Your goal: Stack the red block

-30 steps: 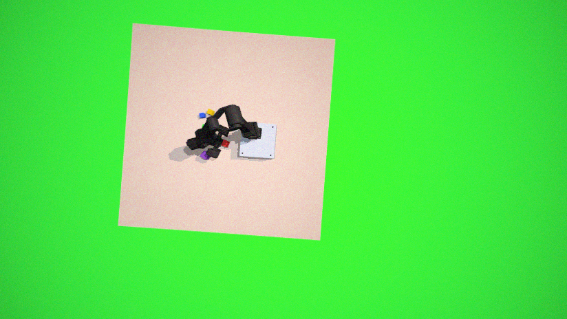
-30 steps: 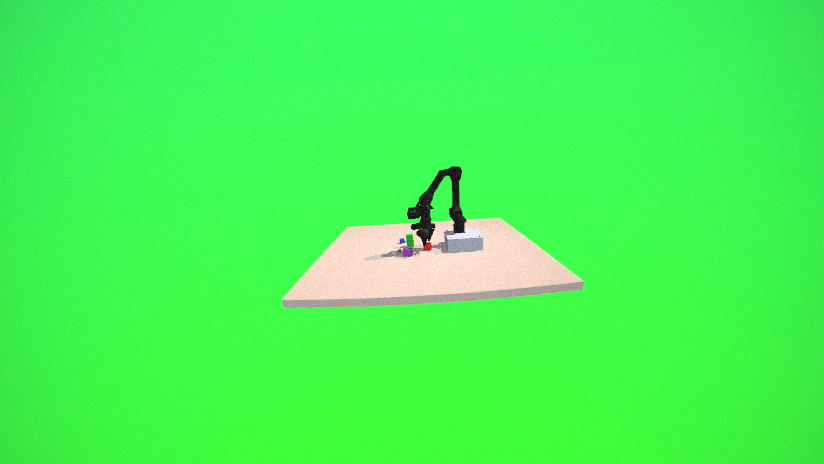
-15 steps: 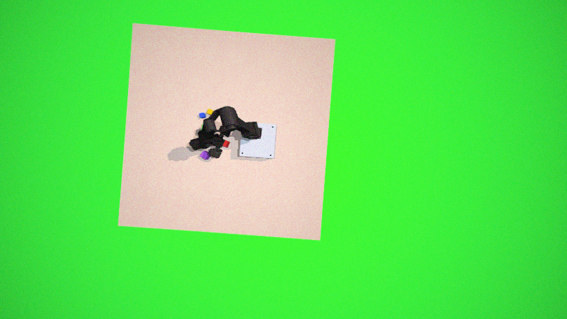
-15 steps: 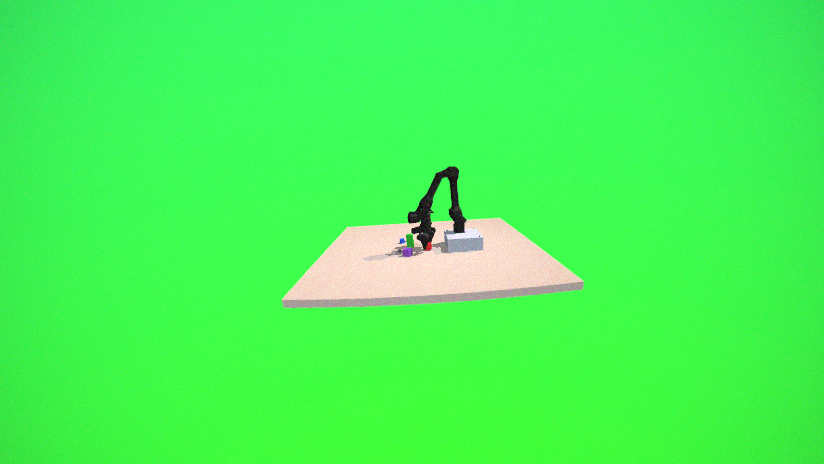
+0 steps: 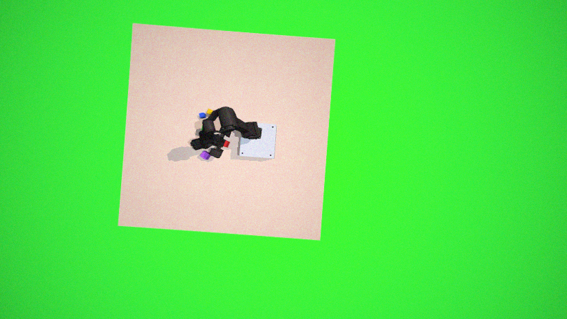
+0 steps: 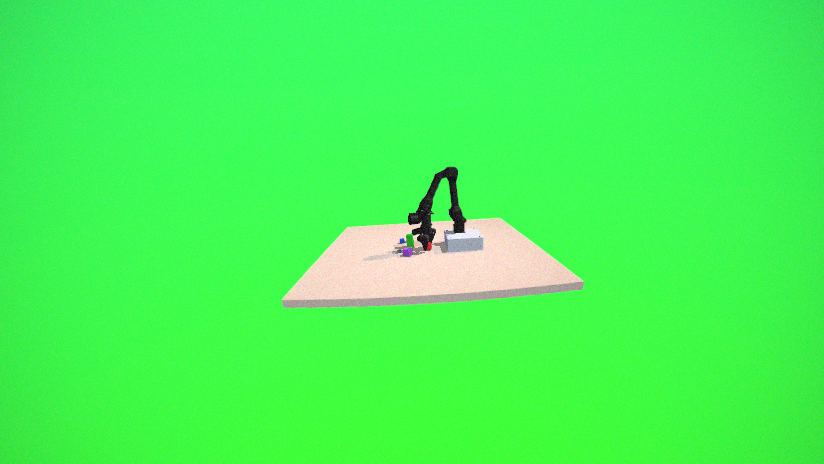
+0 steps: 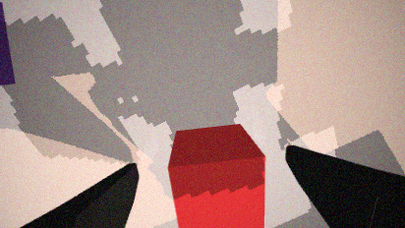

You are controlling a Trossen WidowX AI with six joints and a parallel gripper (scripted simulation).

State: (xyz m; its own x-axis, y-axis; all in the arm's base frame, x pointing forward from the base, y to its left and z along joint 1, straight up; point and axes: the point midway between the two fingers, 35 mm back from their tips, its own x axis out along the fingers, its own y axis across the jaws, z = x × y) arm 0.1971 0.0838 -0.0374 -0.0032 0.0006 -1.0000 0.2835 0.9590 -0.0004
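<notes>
My gripper tip is 10 mm below the red block. Round my gripper tip: yellow cube: 180 mm to the right, 120 mm ahead, 10 mm above; purple cube: 110 mm ahead, 90 mm to the left, 10 mm above; blue cube: 170 mm ahead, 160 mm to the right, 10 mm above.
</notes>
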